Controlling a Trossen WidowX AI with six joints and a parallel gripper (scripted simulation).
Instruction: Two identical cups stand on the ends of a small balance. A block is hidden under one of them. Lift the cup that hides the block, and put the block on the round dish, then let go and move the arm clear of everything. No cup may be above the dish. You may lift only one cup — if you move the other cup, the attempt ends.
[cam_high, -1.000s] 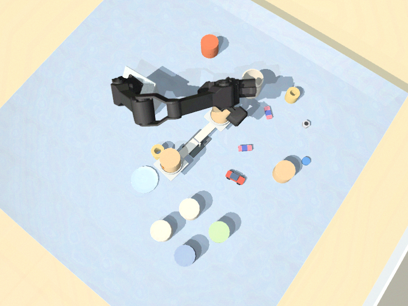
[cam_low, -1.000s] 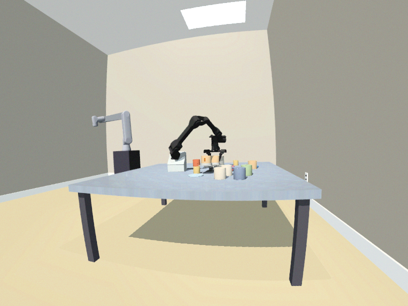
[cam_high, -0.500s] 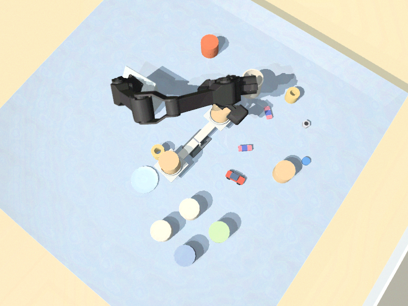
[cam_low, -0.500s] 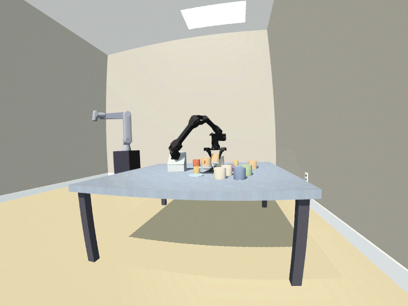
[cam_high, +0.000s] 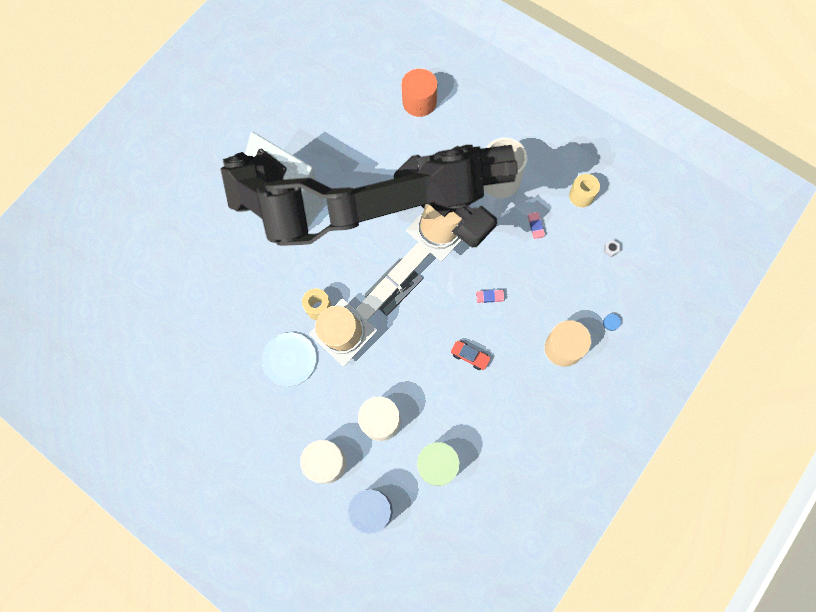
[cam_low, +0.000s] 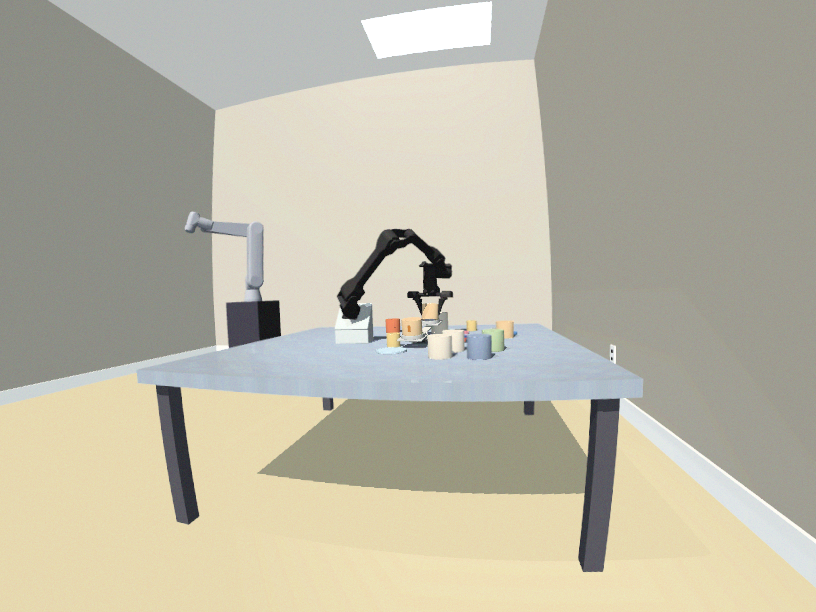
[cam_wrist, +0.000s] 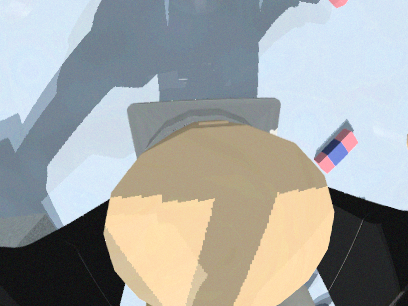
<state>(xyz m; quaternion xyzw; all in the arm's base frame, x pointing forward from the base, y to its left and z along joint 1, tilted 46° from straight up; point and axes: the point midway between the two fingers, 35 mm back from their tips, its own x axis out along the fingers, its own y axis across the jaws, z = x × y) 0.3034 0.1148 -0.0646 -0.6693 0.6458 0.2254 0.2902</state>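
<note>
Right now my gripper tip is 21 cm past the orange cylinder, 20 cm to the right of it and 6 cm above it. From my gripper tip the other things lie so: tan cup 28 cm to the right, 3 cm behind, 2 cm below; red car 18 cm ahead, 15 cm to the right, 8 cm below; grey-white block 2 cm below, 1 cm to the right.
</note>
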